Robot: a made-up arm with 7 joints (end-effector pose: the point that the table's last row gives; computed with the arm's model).
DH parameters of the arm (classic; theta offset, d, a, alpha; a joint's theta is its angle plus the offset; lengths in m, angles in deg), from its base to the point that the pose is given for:
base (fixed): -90 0.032 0 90
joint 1: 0 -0.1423 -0.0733 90
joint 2: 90 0.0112 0.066 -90
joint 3: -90 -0.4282 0.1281 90
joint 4: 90 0.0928 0.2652 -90
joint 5: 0 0.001 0.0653 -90
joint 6: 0 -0.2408 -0.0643 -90
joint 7: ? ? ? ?
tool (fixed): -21.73 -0.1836 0 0
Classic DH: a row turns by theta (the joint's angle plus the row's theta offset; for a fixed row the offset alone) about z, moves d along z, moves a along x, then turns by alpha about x.
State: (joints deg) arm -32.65 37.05 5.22 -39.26 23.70 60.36 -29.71
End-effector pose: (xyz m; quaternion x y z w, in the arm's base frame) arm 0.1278 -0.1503 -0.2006 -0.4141 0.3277 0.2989 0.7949
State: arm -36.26 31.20 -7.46 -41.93 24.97 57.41 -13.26
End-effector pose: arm 0.1199 -0.1477 -0.2212 -0.4896 0.1900 0.1309 0.8408
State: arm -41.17 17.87 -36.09 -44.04 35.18 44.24 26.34
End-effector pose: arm 0.2556 -0.1353 -0.3434 -0.4394 -0.1890 -0.2515 0.8414
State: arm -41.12 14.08 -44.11 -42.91 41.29 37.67 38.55
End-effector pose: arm 0.3415 -0.1199 -0.3573 -0.3584 -0.2964 -0.3323 0.8205
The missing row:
joint 7: 68.27 0 -0.2531 180
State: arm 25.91 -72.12 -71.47 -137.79 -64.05 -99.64 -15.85
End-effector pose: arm 0.9981 0.1845 0.2336 0.0133 -0.8321 0.4946 0.2507
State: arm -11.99 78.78 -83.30 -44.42 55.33 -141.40 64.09
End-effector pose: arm 0.1555 -0.0965 0.0167 0.5655 -0.0482 -0.5814 0.5830
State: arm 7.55 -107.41 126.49 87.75 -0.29 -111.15 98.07
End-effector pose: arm 0.7528 0.2330 -0.4226 0.0458 0.4041 -0.9136 0.0016
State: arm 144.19 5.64 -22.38 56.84 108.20 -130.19 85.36
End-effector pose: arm -0.1207 0.4238 0.0264 -0.5379 0.6630 -0.4761 0.2109
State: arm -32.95 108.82 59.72 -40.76 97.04 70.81 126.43
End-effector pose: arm 0.1994 0.8160 0.0340 0.0598 0.2231 -0.7571 0.6111
